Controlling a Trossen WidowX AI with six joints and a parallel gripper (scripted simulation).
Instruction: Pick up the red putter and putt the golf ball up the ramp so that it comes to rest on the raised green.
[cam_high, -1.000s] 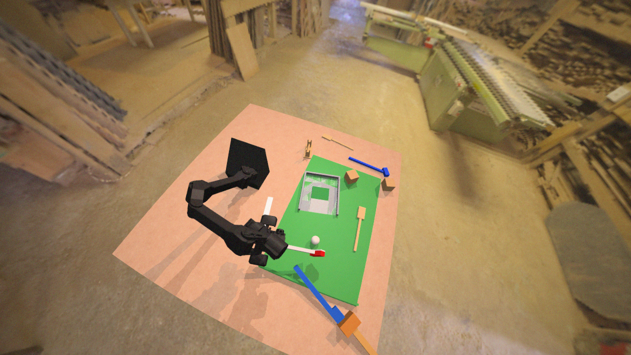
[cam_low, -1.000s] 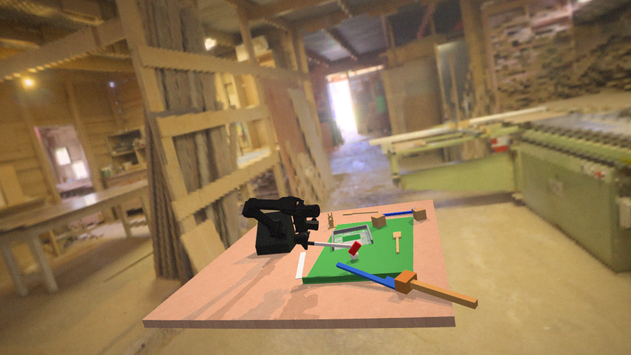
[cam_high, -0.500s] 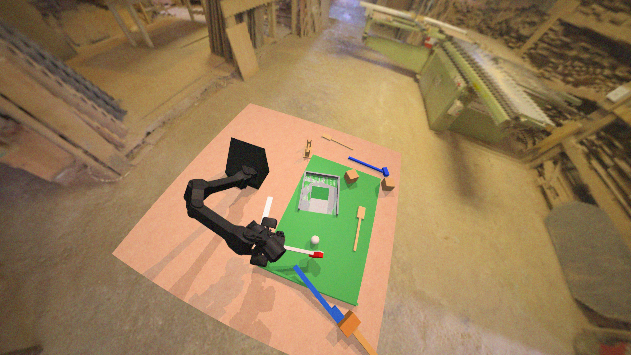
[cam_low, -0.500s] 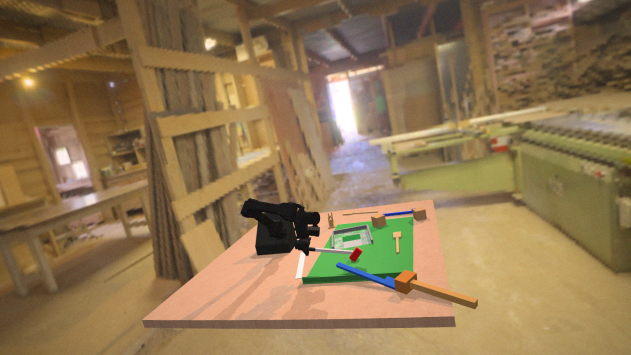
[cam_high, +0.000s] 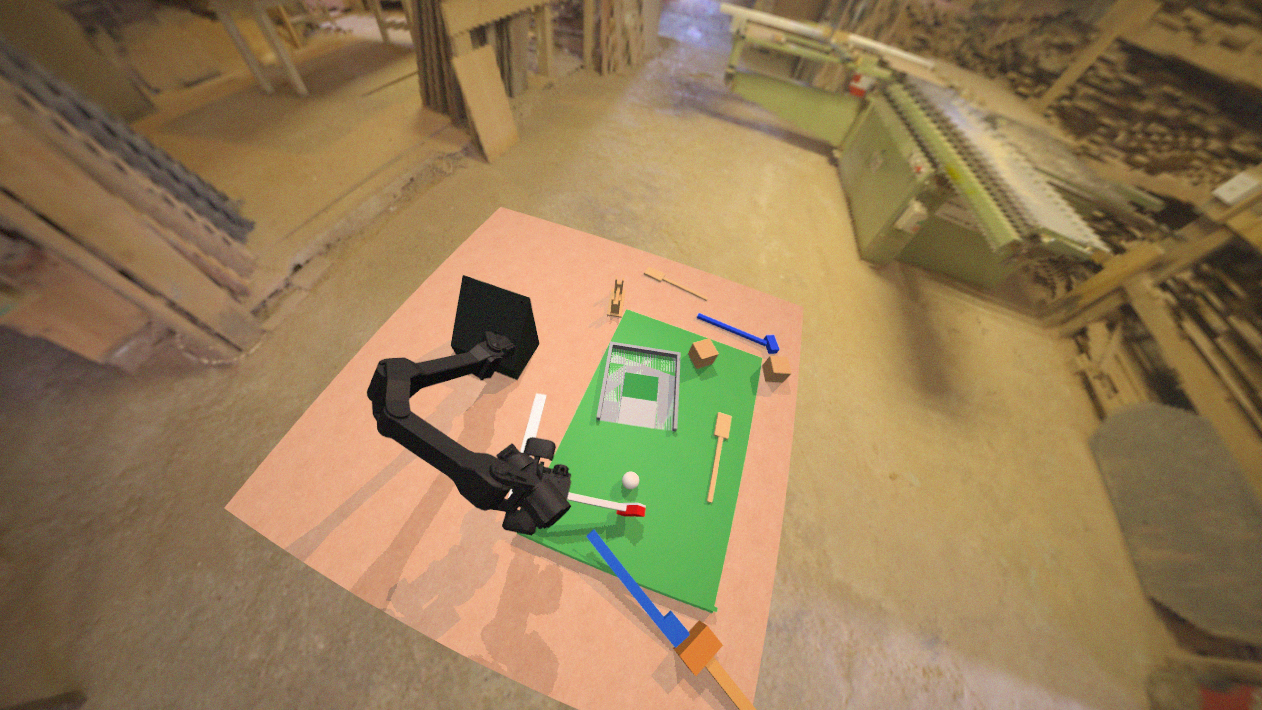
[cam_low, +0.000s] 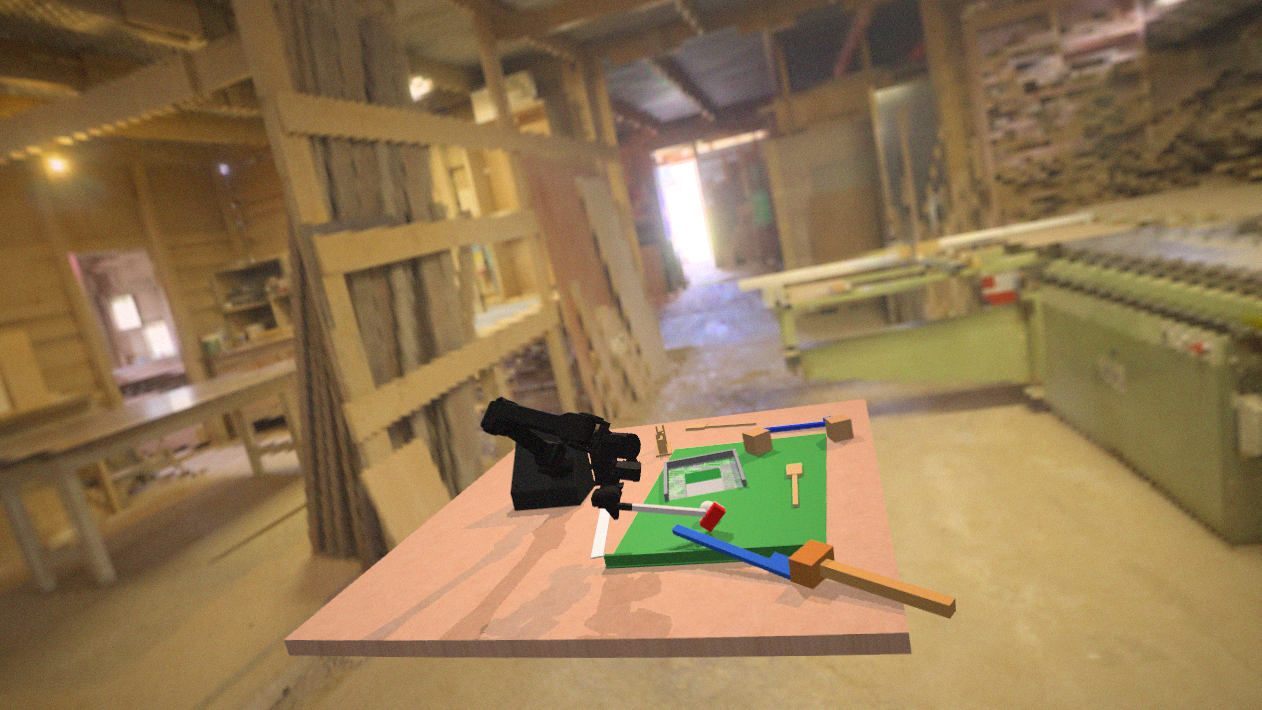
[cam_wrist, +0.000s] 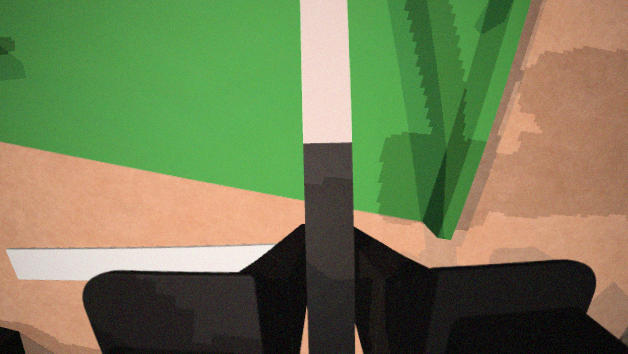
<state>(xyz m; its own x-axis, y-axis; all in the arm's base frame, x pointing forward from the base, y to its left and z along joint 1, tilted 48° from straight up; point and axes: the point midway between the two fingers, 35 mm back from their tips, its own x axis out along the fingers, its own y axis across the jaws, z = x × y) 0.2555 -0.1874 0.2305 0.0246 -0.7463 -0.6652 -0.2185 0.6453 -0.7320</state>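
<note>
My gripper tip is now 90 mm past the white strip, 100 mm to the right of it and 70 mm above it. Also, from my gripper tip: blue putter 370 mm ahead, 710 mm to the left, 60 mm below; then white golf ball 190 mm ahead, 120 mm to the left, 50 mm below; then green mat 220 mm ahead, 270 mm to the left, 70 mm below.
</note>
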